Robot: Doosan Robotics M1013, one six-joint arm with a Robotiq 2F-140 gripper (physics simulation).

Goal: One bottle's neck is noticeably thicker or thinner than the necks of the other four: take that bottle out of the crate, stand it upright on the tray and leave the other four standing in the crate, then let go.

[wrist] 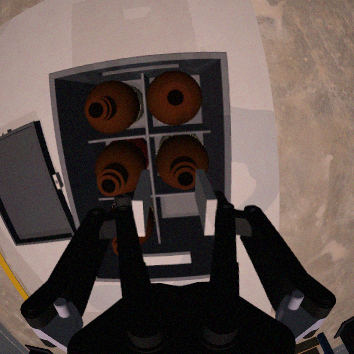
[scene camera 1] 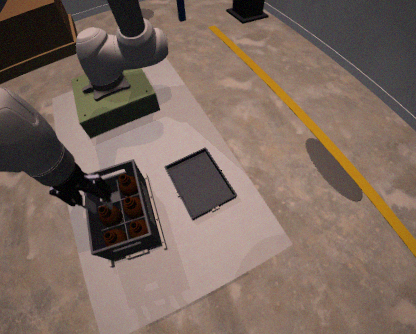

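Seen in the pictures: gripper, between the fingertips: [wrist: 172, 183] [scene camera 1: 103, 207]; arm's base, origin of its link: [scene camera 1: 109, 84].
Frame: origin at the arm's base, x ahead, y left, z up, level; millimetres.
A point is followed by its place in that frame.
Note:
The dark crate [scene camera 1: 155, 220] {z -75, x 718, y -44 mm} [wrist: 227, 115] {z 67, x 714, y -230 mm} holds five brown bottles; its back-left compartment in the scene view is empty. The bottles are front left [scene camera 1: 113, 238] {z 43, x 755, y -172 mm} [wrist: 162, 112] {z 14, x 727, y -165 mm}, front right [scene camera 1: 138, 228] {z 42, x 761, y -90 mm} [wrist: 122, 102] {z 14, x 750, y -120 mm}, middle left [scene camera 1: 111, 216] {z 16, x 672, y -164 mm} [wrist: 175, 152] {z 15, x 675, y -170 mm}, middle right [scene camera 1: 133, 207] {z 25, x 681, y -84 mm} [wrist: 117, 160] {z 17, x 682, y -96 mm} and back right [scene camera 1: 128, 186] {z 16, x 595, y -75 mm} [wrist: 146, 235] {z 8, x 562, y -102 mm}, partly hidden by a finger in the wrist view. I cannot tell which neck differs. The gripper [scene camera 1: 95, 201] [wrist: 174, 200] {z 78, x 661, y -162 mm} is partly open and empty, above the crate's back-left part; the middle-left neck shows just beyond its fingertips. The grey tray [scene camera 1: 201, 184] {z -103, x 657, y 174 mm} [wrist: 25, 182] {z -103, x 659, y 159 mm} is empty.
The crate and tray stand apart on a pale mat [scene camera 1: 220, 260] {z -109, x 946, y 98 mm}, the tray to the crate's right in the scene view. The arm's green base [scene camera 1: 120, 112] {z -27, x 190, y -3 mm} is behind them. A yellow line [scene camera 1: 300, 112] runs along the floor at right. A wooden box [scene camera 1: 35, 35] is at back left.

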